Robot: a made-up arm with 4 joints.
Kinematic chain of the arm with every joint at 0, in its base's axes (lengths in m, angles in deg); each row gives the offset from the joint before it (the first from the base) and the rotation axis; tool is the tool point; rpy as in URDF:
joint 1: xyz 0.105 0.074 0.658 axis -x
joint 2: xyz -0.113 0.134 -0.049 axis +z
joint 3: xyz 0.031 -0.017 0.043 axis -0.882 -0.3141 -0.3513
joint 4: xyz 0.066 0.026 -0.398 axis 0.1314 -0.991 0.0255
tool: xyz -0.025 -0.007 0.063 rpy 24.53 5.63 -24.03
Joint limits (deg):
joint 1: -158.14..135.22
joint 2: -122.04..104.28
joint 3: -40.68..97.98
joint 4: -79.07..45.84
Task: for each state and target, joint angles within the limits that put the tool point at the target. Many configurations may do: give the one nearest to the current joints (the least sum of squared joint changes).
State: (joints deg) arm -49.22 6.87 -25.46 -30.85
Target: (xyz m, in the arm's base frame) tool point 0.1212 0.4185 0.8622
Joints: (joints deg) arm -74.51 -31.79 -37.36 -43.01
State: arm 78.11 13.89 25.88 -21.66
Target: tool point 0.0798 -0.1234 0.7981
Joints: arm 78.00 -7.91 63.61 -16.82
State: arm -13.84 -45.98 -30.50 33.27
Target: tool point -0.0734 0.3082 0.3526
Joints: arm -24.75 -94.66 9.87 45.84
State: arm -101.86 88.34 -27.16 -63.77
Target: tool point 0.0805 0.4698 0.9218
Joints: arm -80.02 94.73 18.52 -79.07
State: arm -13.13 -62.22 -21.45 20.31
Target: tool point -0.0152 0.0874 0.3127
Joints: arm 4.75 -62.90 8.96 9.18
